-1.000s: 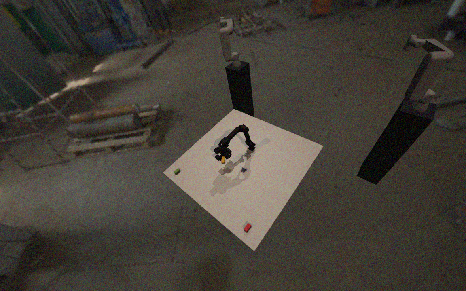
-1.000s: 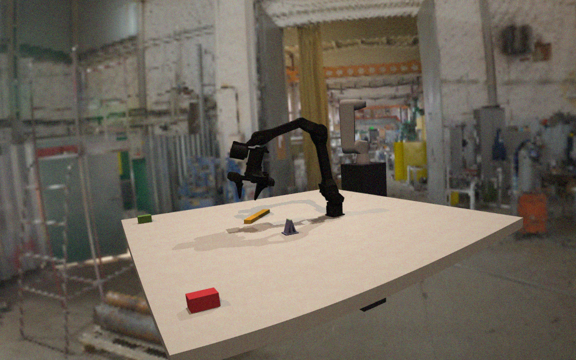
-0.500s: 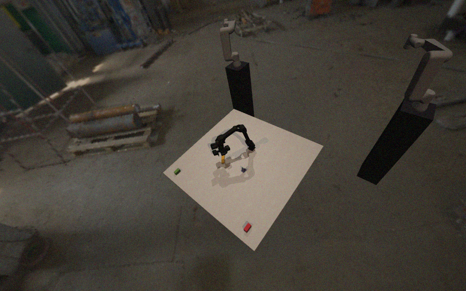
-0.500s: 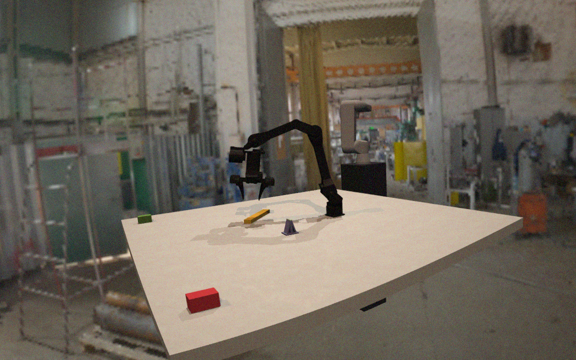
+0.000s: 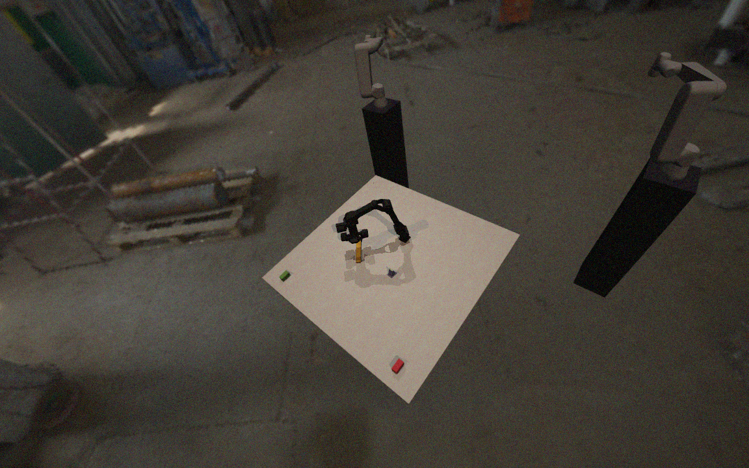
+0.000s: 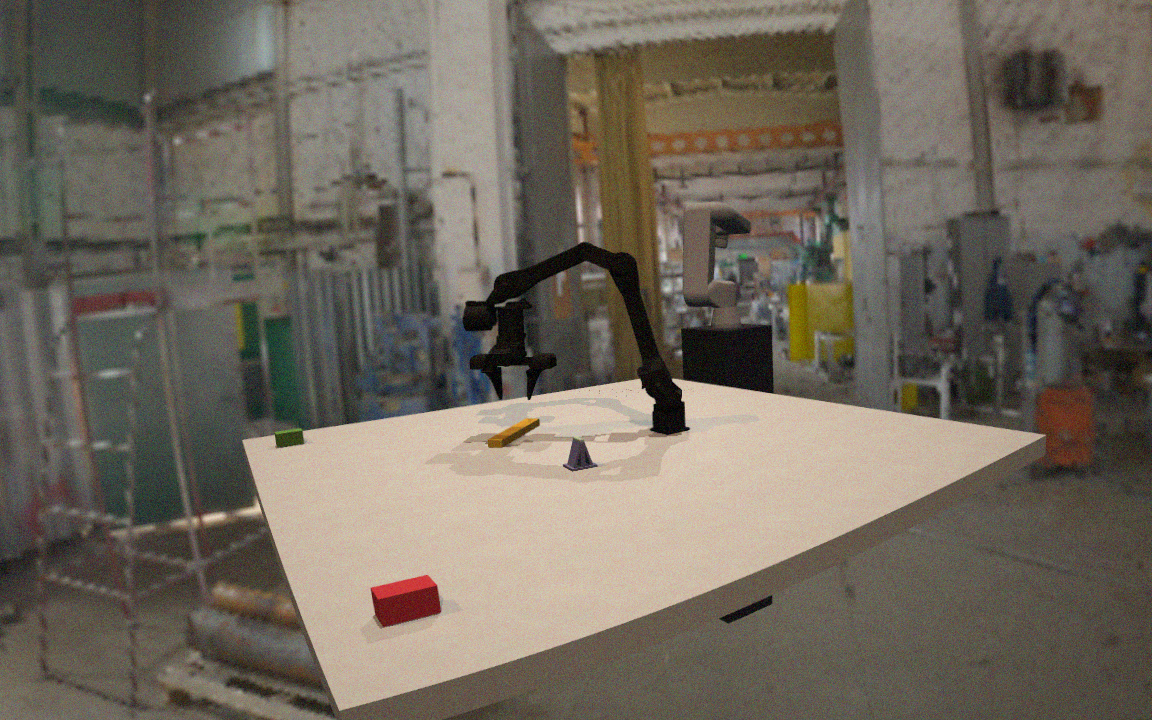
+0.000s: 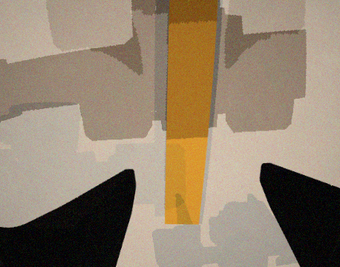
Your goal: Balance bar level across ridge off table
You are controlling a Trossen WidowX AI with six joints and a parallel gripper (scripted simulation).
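Now: gripper tip 70 mm above the bar, 10 mm to the right of it and 10 mm short of it. From my gripper tip the other things lie so: green block: 480 mm ahead, 280 mm to the right, 60 mm below; then red block: 720 mm to the left, 480 mm ahead, 60 mm below.
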